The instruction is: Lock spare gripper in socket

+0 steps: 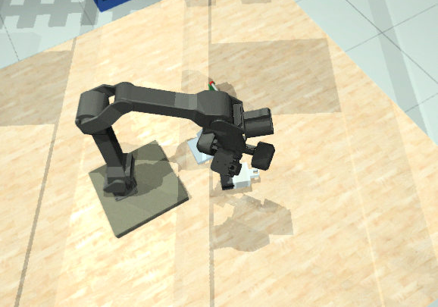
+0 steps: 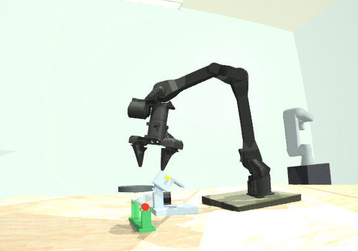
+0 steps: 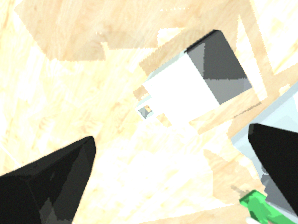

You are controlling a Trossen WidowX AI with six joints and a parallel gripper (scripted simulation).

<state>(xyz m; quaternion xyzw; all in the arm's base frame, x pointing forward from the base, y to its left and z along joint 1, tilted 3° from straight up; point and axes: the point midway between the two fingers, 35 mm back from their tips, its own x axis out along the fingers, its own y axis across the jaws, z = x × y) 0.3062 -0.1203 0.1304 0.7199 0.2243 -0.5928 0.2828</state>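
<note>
My gripper tip is now 100 mm above the spare gripper. The rest, counted from my gripper tip: green cradle 260 mm to the left, 90 mm below, 60 mm ahead; then mount 140 mm to the left, 70 mm below, 30 mm behind.
</note>
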